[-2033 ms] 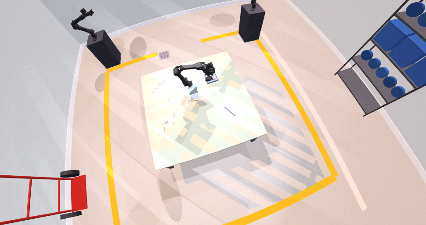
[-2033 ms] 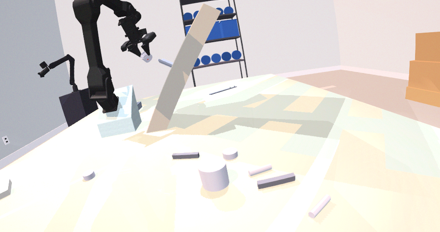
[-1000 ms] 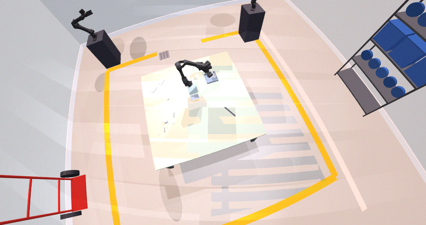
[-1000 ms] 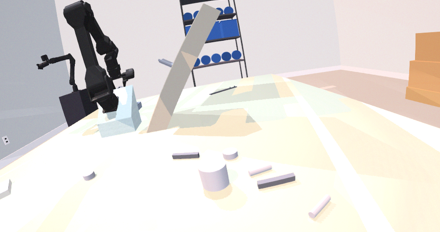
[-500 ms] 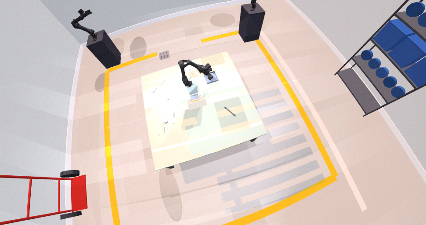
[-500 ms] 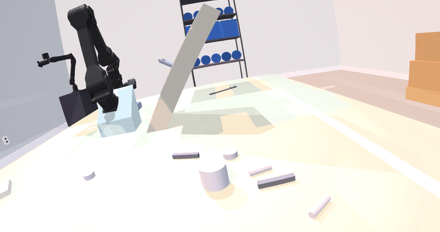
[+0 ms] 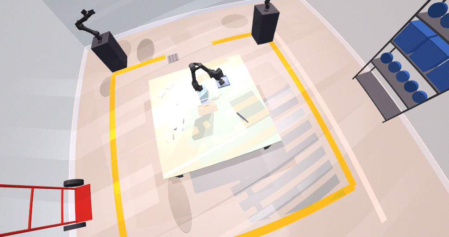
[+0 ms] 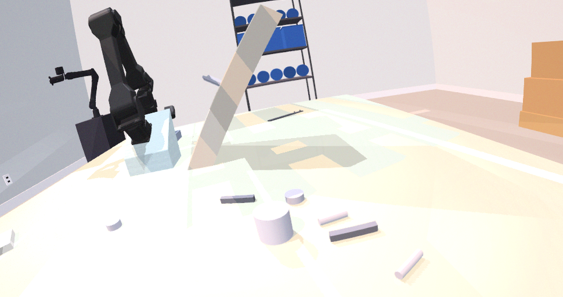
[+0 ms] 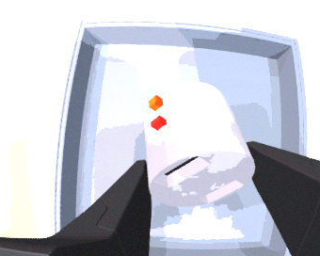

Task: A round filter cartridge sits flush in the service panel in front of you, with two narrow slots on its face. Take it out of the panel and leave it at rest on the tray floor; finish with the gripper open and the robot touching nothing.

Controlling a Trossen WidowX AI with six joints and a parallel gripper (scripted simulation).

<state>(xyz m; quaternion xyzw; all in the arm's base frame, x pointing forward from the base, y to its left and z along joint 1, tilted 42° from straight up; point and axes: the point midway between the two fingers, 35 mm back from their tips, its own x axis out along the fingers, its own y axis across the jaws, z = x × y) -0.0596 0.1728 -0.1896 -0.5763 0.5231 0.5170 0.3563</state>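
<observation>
Now: gripper tip right at the filter cartridge. From my gripper tip the other things lie so: tray: 1 cm to the left, 4 cm below.
</observation>
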